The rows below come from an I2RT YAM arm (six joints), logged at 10 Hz.
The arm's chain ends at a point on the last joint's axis. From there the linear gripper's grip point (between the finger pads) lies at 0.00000 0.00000 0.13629 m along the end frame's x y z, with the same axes.
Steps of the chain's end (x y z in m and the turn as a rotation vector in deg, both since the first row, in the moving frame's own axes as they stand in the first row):
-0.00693, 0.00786, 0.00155, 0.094, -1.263, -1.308
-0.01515, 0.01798, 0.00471, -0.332, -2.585, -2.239
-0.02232, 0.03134, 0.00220, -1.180, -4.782, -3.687
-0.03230, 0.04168, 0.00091, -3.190, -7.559, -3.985
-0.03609, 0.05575, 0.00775, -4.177, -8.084, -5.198
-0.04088, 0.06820, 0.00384, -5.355, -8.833, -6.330
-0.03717, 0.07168, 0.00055, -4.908, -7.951, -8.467
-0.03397, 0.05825, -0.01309, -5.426, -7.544, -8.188
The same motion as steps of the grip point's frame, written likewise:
-0.00994, 0.00767, 0.00152, 0.094, -1.263, -1.308
-0.02128, 0.01889, 0.00457, -0.332, -2.585, -2.239
-0.03358, 0.03451, 0.00170, -1.180, -4.782, -3.687
-0.04994, 0.04986, -0.00048, -3.190, -7.559, -3.985
-0.05476, 0.06650, 0.00604, -4.177, -8.084, -5.198
-0.06103, 0.08200, 0.00163, -5.355, -8.833, -6.330
-0.05507, 0.08465, -0.00126, -4.908, -7.951, -8.467
-0.05086, 0.07233, -0.01488, -5.426, -7.544, -8.188

